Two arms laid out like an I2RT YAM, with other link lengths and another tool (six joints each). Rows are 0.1 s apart.
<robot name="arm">
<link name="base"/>
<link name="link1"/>
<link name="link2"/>
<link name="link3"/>
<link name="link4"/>
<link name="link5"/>
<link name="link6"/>
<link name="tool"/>
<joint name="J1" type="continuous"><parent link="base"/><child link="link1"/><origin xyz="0.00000 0.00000 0.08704" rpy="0.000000 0.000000 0.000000"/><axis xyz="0 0 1"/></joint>
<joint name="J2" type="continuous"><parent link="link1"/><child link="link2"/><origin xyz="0.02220 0.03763 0.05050" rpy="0.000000 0.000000 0.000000"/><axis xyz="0 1 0"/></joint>
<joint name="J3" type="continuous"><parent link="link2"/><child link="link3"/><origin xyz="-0.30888 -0.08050 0.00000" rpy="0.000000 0.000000 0.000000"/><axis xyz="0 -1 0"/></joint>
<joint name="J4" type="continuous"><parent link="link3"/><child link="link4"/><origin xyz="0.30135 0.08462 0.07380" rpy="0.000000 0.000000 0.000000"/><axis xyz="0 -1 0"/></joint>
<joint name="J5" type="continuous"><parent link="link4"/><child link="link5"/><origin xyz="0.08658 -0.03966 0.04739" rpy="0.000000 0.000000 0.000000"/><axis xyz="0 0 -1"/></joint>
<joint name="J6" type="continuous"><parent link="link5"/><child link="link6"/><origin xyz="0.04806 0.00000 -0.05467" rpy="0.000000 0.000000 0.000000"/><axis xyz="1 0 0"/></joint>
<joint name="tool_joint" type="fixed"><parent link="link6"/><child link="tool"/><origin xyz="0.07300 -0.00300 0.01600" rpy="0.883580 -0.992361 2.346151"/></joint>
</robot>
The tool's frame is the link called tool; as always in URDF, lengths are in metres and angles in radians. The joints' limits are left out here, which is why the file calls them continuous.
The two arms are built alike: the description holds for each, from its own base.
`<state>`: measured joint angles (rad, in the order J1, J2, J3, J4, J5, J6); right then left.
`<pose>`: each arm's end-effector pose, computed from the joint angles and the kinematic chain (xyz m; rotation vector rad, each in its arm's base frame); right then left.
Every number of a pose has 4 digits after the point. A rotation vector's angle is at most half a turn.
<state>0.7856 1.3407 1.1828 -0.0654 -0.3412 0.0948 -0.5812 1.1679 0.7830 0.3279 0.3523 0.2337</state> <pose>0.2980 0.3524 0.4272 -1.2175 -1.1348 -1.7436 0.3142 -0.2613 0.3732 1.3919 -0.4381 1.7505</pose>
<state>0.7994 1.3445 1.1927 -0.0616 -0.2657 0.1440 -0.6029 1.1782 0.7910 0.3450 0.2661 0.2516</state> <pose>0.3027 0.3526 0.4305 -1.2786 -1.0725 -1.7820 0.3193 -0.2640 0.3764 1.4004 -0.4194 1.8238</pose>
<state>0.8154 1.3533 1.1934 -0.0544 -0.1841 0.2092 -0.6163 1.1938 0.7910 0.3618 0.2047 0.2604</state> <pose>0.3080 0.3534 0.4276 -1.3567 -0.9915 -1.8092 0.3245 -0.2659 0.3735 1.4186 -0.4008 1.8691</pose>
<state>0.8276 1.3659 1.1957 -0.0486 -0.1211 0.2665 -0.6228 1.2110 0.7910 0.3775 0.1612 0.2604</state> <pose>0.3130 0.3549 0.4238 -1.4203 -0.9191 -1.8250 0.3301 -0.2669 0.3698 1.4367 -0.3792 1.8986</pose>
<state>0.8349 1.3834 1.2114 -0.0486 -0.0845 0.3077 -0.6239 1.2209 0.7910 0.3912 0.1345 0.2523</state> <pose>0.3178 0.3578 0.4236 -1.4576 -0.8665 -1.8316 0.3341 -0.2663 0.3687 1.4452 -0.3542 1.9172</pose>
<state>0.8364 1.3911 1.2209 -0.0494 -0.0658 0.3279 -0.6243 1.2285 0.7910 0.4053 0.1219 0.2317</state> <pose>0.3207 0.3583 0.4246 -1.4753 -0.8379 -1.8383 0.3367 -0.2662 0.3686 1.4465 -0.3231 1.9191</pose>
